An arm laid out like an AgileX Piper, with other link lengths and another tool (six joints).
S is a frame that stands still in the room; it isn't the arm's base.
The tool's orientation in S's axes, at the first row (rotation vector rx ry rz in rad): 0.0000 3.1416 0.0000
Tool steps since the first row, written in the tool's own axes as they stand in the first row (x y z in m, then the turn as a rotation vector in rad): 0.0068 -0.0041 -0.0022 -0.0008 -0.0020 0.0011; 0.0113 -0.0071 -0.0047 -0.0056 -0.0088 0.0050; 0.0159 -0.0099 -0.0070 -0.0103 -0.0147 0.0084; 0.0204 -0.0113 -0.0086 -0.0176 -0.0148 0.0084; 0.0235 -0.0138 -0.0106 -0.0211 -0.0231 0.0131; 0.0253 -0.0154 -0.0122 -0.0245 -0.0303 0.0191; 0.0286 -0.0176 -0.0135 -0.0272 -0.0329 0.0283; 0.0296 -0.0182 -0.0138 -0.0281 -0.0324 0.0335; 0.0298 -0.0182 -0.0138 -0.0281 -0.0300 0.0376
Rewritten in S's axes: -0.0068 -0.0041 0.0022 0.0008 -0.0020 -0.0011; -0.0113 -0.0071 0.0047 0.0056 -0.0088 -0.0050; -0.0159 -0.0099 0.0070 0.0103 -0.0147 -0.0084; -0.0204 -0.0113 0.0086 0.0176 -0.0148 -0.0084; -0.0235 -0.0138 0.0106 0.0211 -0.0231 -0.0131; -0.0253 -0.0154 0.0122 0.0245 -0.0303 -0.0191; -0.0286 -0.0176 0.0135 0.0272 -0.0329 -0.0283; -0.0296 -0.0182 0.0138 0.0281 -0.0324 -0.0335; -0.0298 -0.0182 0.0138 0.0281 -0.0300 -0.0376
